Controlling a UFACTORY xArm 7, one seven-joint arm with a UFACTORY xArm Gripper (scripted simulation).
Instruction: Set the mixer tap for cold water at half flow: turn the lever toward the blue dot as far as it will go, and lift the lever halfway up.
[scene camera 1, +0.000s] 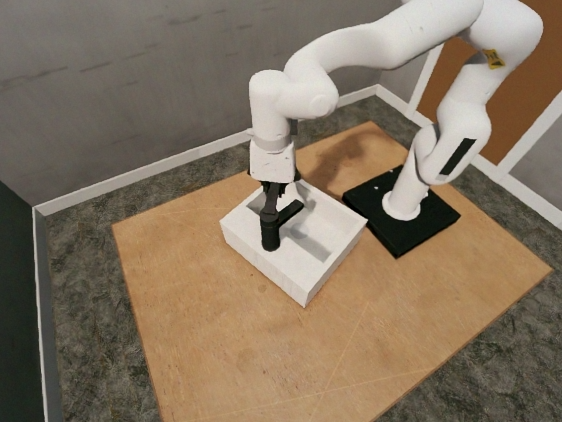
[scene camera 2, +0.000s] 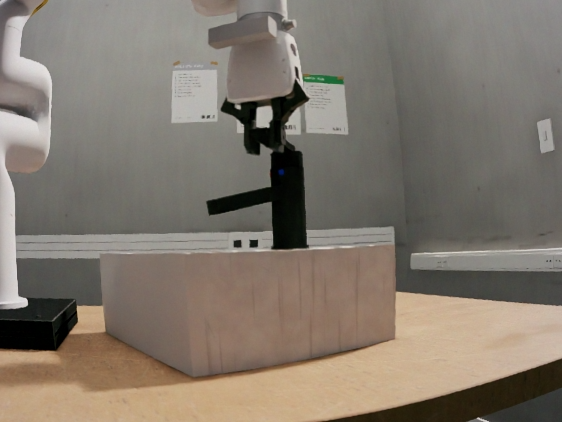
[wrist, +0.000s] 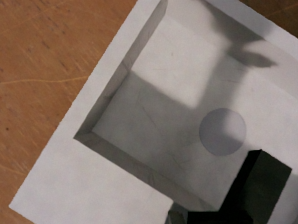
In view: the gripper (scene camera 2: 265, 152), a mixer tap (scene camera 2: 287, 194) and a sink (scene camera 1: 314, 242).
The gripper also shows in scene camera 1 (scene camera 1: 274, 193). The mixer tap shows as well in scene camera 1 (scene camera 1: 270, 242). The sink is seen too in the wrist view (wrist: 165, 120).
